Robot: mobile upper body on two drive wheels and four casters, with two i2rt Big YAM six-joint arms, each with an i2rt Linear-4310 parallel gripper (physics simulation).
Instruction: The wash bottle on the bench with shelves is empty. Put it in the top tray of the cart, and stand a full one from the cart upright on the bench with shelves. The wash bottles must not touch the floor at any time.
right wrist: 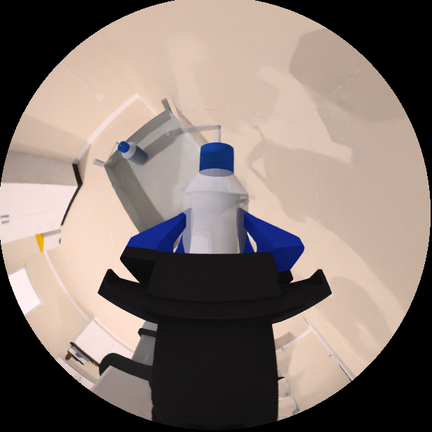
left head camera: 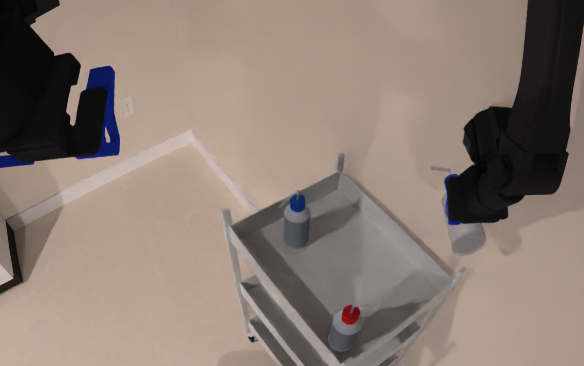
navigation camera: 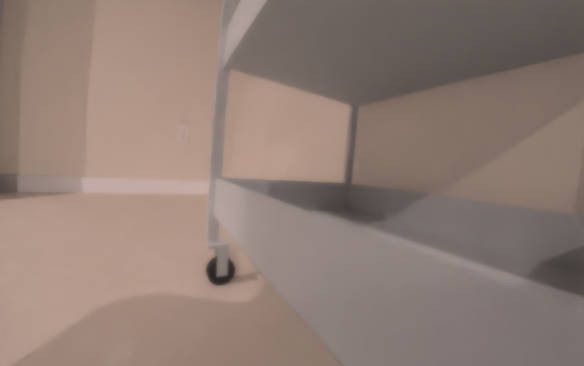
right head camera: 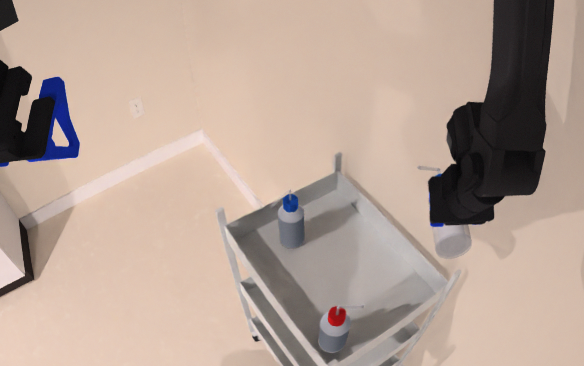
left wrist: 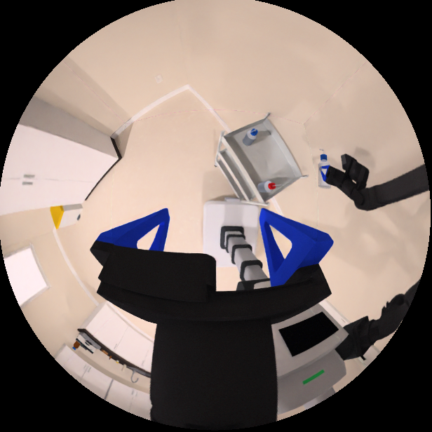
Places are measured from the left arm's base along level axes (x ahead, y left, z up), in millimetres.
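Where they show: left gripper, fingertip midpoint: [left head camera: 73,152] [right head camera: 40,155]; right gripper, fingertip midpoint: [left head camera: 457,209] [right head camera: 445,211].
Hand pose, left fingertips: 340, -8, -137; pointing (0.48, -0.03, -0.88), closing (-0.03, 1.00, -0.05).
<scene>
Each offset is from my left fingertips to the top centre of the thing, as dx, dy, dz. "*": to the spot under its first point.
My right gripper [right wrist: 214,212] is shut on a clear, empty wash bottle {* +90, -464, -250} [left head camera: 467,237] [right head camera: 451,241] [left wrist: 324,181] [right wrist: 216,205] with a blue cap, held in the air right of the cart. The grey cart [left head camera: 400,235] [right head camera: 395,235] [left wrist: 287,145] [navigation camera: 400,280] has a top tray holding two filled bottles. The blue-capped bottle {+362, -209, -436} [left head camera: 297,227] [right head camera: 291,227] [left wrist: 250,137] [right wrist: 135,152] stands near the far left corner. The red-capped bottle {+88, -319, -436} [left head camera: 345,332] [right head camera: 334,334] [left wrist: 266,186] stands near the near corner. My left gripper [left wrist: 214,212] is open and empty, left of the cart. The bench with shelves is not identifiable.
A white cabinet [left wrist: 55,165] [right wrist: 35,192] stands at the left. A white bin with a yellow part [left wrist: 67,216] stands below it in the left wrist view. A wall with white baseboard [left head camera: 125,159] [right head camera: 135,159] runs behind the cart. A cart caster {* +347, -79, -1241} [navigation camera: 220,270] shows in the navigation camera.
</scene>
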